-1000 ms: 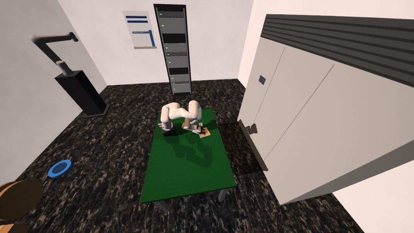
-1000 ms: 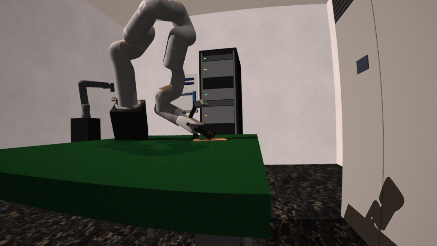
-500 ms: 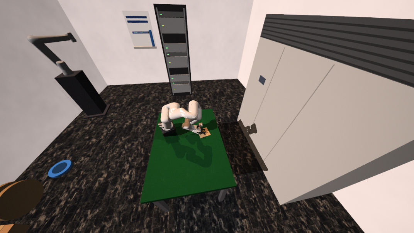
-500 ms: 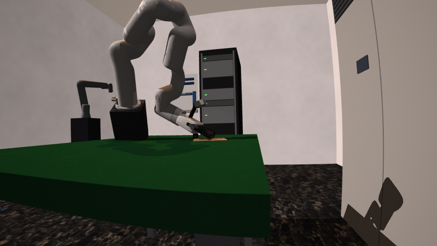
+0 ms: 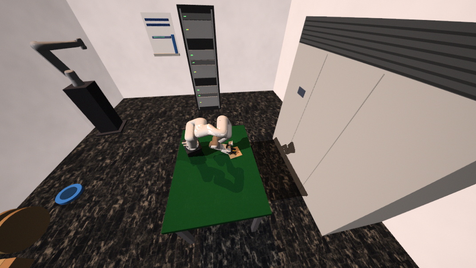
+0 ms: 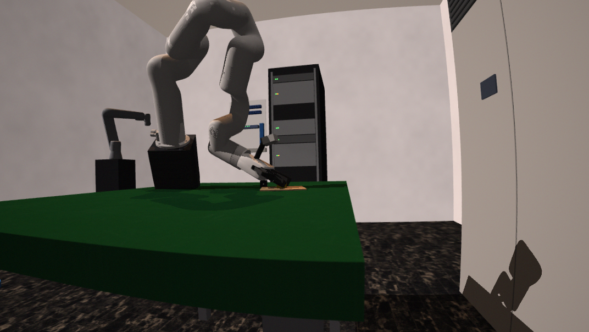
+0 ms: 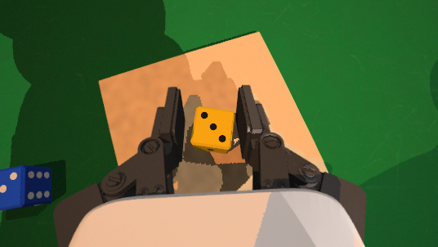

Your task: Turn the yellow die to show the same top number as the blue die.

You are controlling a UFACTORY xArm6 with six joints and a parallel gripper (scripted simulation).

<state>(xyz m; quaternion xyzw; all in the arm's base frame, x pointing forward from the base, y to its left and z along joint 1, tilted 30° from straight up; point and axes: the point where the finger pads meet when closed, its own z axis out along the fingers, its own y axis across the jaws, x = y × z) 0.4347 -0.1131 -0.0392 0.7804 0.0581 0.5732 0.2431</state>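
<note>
My gripper is now 10 mm above the yellow die. The rest, counted from my hand: black die 110 mm to the left, 80 mm behind, 20 mm below; then blue die 130 mm to the left, 20 mm below, 10 mm behind; then mat 30 mm below.
</note>
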